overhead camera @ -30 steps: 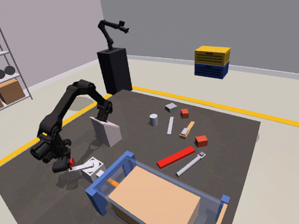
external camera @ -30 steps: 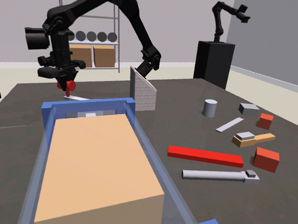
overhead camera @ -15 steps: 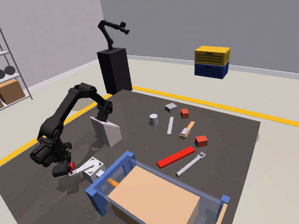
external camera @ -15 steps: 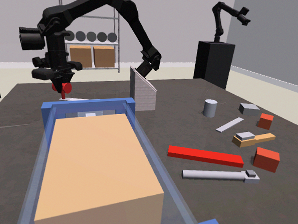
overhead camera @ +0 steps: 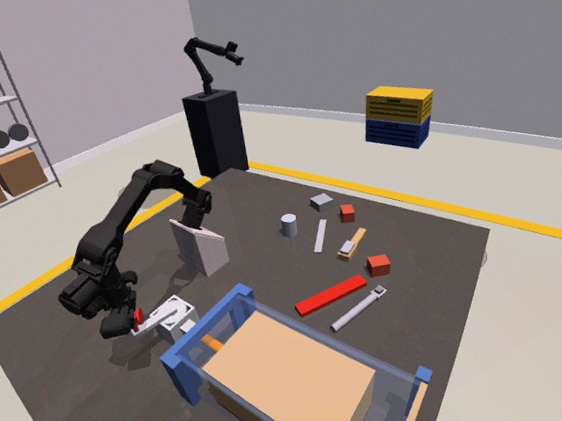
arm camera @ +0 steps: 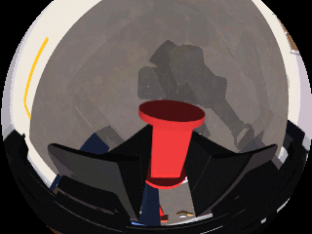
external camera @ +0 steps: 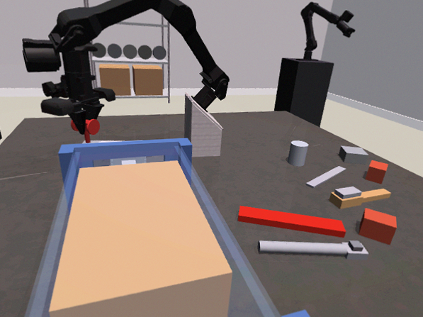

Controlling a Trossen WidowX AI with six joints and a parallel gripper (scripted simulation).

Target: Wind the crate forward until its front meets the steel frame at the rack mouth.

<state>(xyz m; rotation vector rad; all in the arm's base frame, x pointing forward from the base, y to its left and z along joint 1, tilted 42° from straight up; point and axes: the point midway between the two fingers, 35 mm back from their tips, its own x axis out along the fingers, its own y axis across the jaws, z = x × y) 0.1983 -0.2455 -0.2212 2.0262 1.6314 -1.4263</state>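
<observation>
Now: the winch handle 40 mm to the left of my gripper tip and 20 mm below it. From my gripper tip the other things lie so: white winch (100 mm below, 90 mm to the left, 10 mm behind); then clear-panelled cubby (410 mm ahead, 150 mm to the left, 10 mm below); then red knob (10 mm above).
</observation>
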